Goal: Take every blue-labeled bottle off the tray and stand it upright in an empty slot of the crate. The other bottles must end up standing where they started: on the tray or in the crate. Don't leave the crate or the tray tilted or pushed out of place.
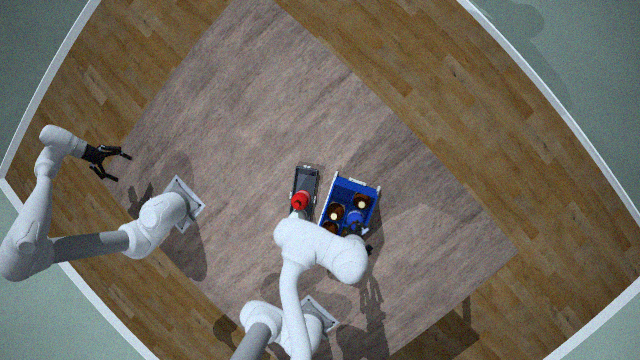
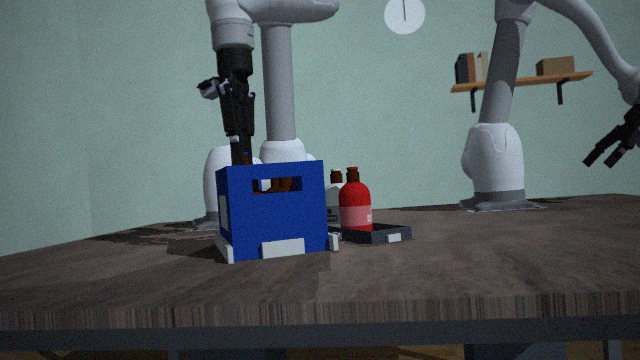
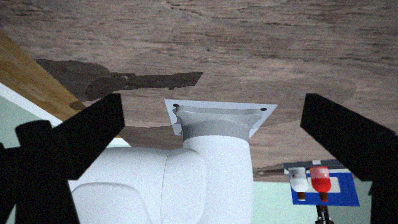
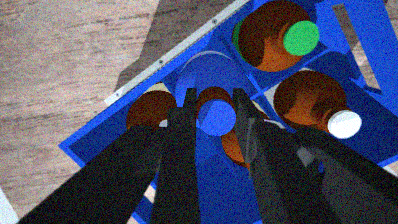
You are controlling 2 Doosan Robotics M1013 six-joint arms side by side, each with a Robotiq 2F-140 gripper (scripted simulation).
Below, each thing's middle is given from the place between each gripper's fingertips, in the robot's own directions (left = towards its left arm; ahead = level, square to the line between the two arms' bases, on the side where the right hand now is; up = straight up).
The blue-labeled bottle (image 4: 214, 74) is 8 cm below my right hand. Round my right hand: red bottle (image 2: 355, 210): 23 cm to the left, 12 cm below, 11 cm behind; then dark tray (image 2: 378, 235): 23 cm to the left, 20 cm below, 11 cm behind; then blue crate (image 2: 253, 219): 12 cm below, 4 cm to the left, 2 cm behind.
Right now my left hand (image 1: 124, 169) is 770 mm to the left of the red bottle, 500 mm short of it and 40 mm above it. From my left hand the other things lie so: blue-labeled bottle (1000 mm to the right, 610 mm ahead, 10 mm above); then dark tray (770 mm to the right, 500 mm ahead, 110 mm below); then blue crate (960 mm to the right, 590 mm ahead, 40 mm below).
